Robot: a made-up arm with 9 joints.
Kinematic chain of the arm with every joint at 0, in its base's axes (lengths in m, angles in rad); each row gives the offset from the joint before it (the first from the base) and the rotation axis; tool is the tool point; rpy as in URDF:
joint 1: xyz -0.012 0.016 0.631 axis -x
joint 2: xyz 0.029 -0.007 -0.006 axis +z
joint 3: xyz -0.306 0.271 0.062 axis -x
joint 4: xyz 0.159 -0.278 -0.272 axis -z
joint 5: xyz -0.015 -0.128 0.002 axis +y
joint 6: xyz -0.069 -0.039 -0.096 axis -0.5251 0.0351 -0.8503
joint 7: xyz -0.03 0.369 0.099 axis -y
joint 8: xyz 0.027 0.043 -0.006 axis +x
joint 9: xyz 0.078 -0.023 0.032 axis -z
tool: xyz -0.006 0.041 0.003 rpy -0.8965 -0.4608 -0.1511
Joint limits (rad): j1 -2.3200..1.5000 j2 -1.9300..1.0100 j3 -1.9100..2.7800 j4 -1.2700..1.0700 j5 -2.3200..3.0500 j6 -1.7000..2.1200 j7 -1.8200..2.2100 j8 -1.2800..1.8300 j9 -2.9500..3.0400
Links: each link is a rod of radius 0.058 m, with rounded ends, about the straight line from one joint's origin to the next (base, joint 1, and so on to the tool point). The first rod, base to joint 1, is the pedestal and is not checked.
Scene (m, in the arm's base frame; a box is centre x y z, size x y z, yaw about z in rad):
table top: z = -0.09
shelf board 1: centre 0.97 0.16 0.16 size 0.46 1 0.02 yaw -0.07
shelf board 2: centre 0.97 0.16 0.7 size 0.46 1 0.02 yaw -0.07
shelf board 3: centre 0.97 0.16 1.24 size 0.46 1 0.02 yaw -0.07
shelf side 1: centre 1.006 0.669 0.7 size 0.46 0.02 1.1 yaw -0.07
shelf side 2: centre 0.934 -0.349 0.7 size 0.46 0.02 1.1 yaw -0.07
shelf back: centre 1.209 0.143 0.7 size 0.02 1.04 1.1 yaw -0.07
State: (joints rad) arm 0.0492 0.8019 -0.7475 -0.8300 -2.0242 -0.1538 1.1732 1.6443 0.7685
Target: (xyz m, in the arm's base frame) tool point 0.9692 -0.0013 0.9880
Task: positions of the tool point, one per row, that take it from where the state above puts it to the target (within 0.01 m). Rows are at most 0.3 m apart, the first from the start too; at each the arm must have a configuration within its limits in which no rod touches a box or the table.
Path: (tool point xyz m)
1: -0.5164 0.2768 0.2951
2: -0.4430 0.4989 0.4655
3: -0.3053 0.6218 0.6909
4: -0.1228 0.6257 0.9155
5: 0.0793 0.5233 1.0832
6: 0.2749 0.3542 1.1544
7: 0.4404 0.1721 1.1171
8: 0.5592 0.0275 0.9880
9: 0.6593 0.0191 1.0282
10: 0.7554 0.0175 1.0499
11: 0.8424 0.0164 1.0500
12: 0.9154 0.0109 1.0286
13: 0.9692 -0.0013 0.9880

